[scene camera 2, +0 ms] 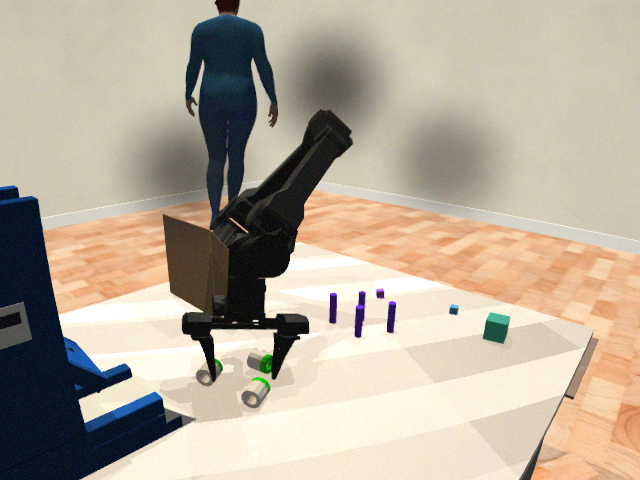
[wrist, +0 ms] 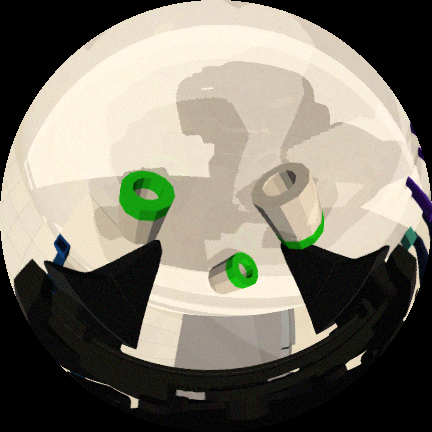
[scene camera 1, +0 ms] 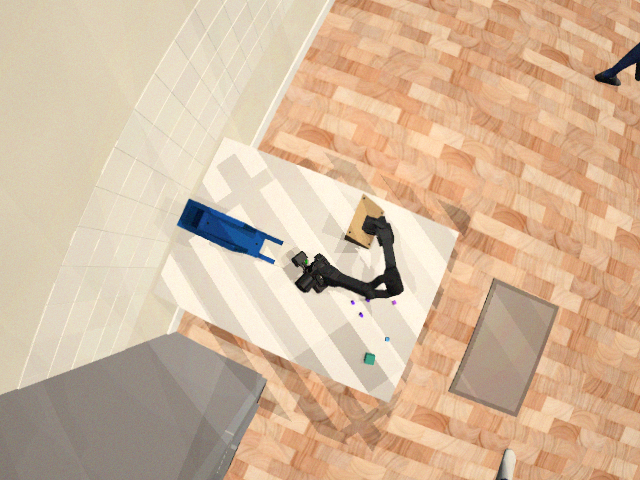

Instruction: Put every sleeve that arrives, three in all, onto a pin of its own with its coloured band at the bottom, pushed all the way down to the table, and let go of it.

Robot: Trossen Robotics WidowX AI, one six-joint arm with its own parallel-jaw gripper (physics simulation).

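Three pale grey sleeves, each with a green band at one end, lie on their sides on the table. In scene camera 2 one sleeve [scene camera 2: 204,374] is partly behind the left finger, another sleeve [scene camera 2: 256,361] is by the right finger, and a third sleeve [scene camera 2: 254,393] is nearer the camera. In the wrist view they show as a left sleeve [wrist: 145,212], a right sleeve [wrist: 300,210] and a smaller sleeve [wrist: 222,277] between the fingers in the picture. My gripper [scene camera 2: 244,378] [wrist: 222,244] is open and empty, low over them. Several purple pins stand bare, including a front pin [scene camera 2: 358,321] and a right pin [scene camera 2: 391,317].
A blue chute [scene camera 1: 227,233] [scene camera 2: 25,248] has two prongs towards the sleeves. A tan board [scene camera 1: 358,222] [scene camera 2: 191,263] stands near the arm's base. Beyond the pins are a magenta cube [scene camera 1: 393,302] [scene camera 2: 379,293], a small blue cube [scene camera 1: 387,338] [scene camera 2: 453,309] and a teal block [scene camera 1: 369,358] [scene camera 2: 496,327].
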